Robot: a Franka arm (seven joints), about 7 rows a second.
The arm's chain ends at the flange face. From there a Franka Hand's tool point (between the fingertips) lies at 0.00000 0.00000 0.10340 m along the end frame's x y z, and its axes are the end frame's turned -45 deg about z.
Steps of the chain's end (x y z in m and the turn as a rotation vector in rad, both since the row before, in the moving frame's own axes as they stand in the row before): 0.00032 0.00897 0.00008 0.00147 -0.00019 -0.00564; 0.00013 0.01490 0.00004 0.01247 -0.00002 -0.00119; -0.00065 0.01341 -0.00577 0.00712 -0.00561 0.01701; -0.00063 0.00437 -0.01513 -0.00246 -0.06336 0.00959; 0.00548 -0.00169 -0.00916 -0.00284 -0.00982 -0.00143; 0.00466 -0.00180 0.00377 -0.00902 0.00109 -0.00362
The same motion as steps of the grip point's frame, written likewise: -0.00602 0.00645 0.00008 0.00117 0.00091 -0.00564; -0.00953 0.00971 0.00003 0.00883 0.00880 -0.00119; -0.00982 0.00809 -0.00577 0.00900 0.00107 0.01701; -0.00832 -0.00183 -0.01534 0.04306 -0.04654 0.00959; 0.00414 0.00217 -0.00917 0.00494 -0.00895 -0.00143; 0.00399 0.00276 0.00377 -0.00715 -0.00561 -0.00362
